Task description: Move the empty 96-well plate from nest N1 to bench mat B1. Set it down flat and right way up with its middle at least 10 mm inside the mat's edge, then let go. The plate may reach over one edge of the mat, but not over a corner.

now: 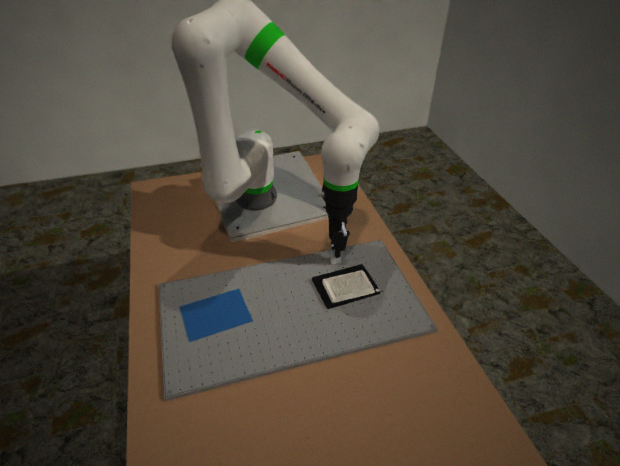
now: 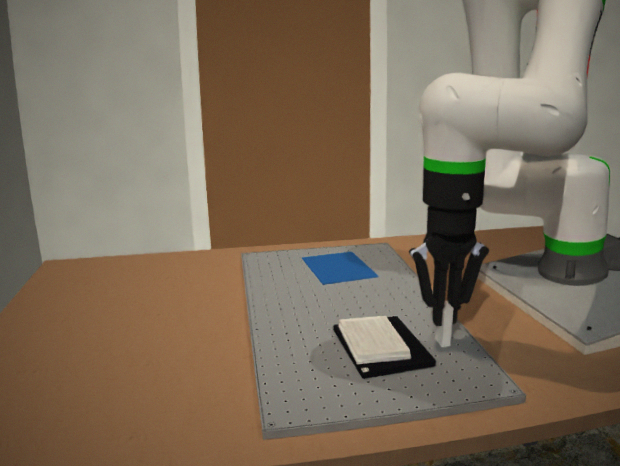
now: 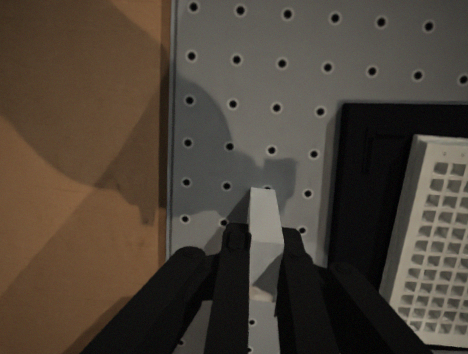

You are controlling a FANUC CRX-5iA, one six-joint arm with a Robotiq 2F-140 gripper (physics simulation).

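Places are measured from the arm's base along level axes (x back, y right, z up), in metres.
Where they show: gripper, between the fingertips: [image 1: 335, 262] [image 2: 442, 342] [image 3: 260, 210]; arm's base, origin of its link: [image 1: 255, 196] [image 2: 572, 270].
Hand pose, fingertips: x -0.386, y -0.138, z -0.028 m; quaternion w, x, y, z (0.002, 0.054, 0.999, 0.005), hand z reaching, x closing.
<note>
Each offset is from my fingertips to the centre of the thing. Level surfaces: height alone.
The white 96-well plate {dx -0.120, dy +0.016, dz +0.021 m} [image 1: 349, 286] [image 2: 374, 339] [image 3: 442, 245] lies right way up on the black nest {dx -0.104, dy +0.016, dz +0.007 m} [image 1: 321, 288] [image 2: 418, 353] [image 3: 365, 200]. It is turned slightly against the nest's sides and sits off its middle, towards the side away from the arm; whether it is fully level I cannot tell. My gripper [image 1: 335, 258] [image 2: 445, 336] [image 3: 260, 210] is shut and empty, its pale fingertips together. It points down low over the board, beside the nest on the arm's side, apart from the plate. The blue mat {dz +0.002 m} [image 1: 215, 314] [image 2: 339, 268] lies flat, bare.
The grey perforated board {dz +0.000 m} [image 1: 290, 330] [image 2: 300, 400] [image 3: 300, 40] carries the nest and the mat, with a stretch of board between them. It lies on the brown table {dz -0.013 m} [image 1: 300, 400] [image 2: 125, 350] [image 3: 30, 225]. The arm's base plate [image 1: 295, 175] [image 2: 556, 310] stands behind the board.
</note>
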